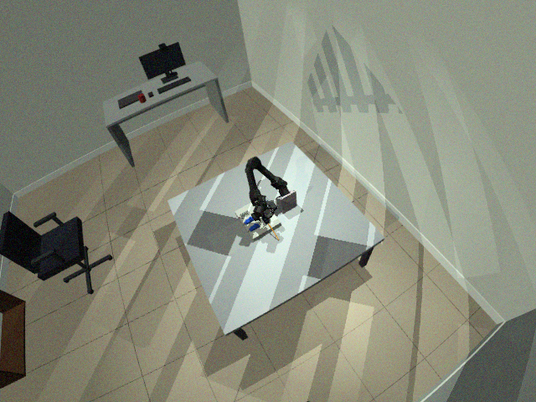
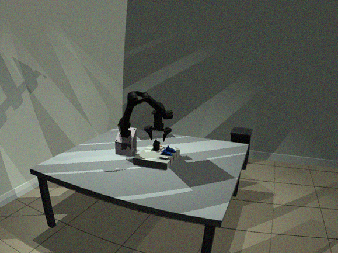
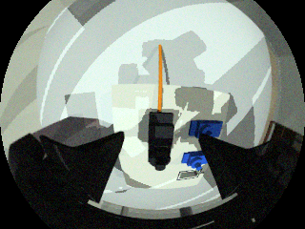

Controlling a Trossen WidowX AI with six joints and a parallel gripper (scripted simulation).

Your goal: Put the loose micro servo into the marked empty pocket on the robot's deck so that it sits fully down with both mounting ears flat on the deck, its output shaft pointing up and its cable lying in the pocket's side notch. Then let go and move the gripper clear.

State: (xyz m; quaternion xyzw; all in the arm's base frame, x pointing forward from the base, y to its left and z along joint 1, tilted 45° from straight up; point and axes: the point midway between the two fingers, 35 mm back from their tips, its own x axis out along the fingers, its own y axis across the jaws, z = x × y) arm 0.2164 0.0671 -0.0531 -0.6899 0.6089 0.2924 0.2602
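Now: the white deck 9 cm to the right of my gripper tip and 9 cm below it.
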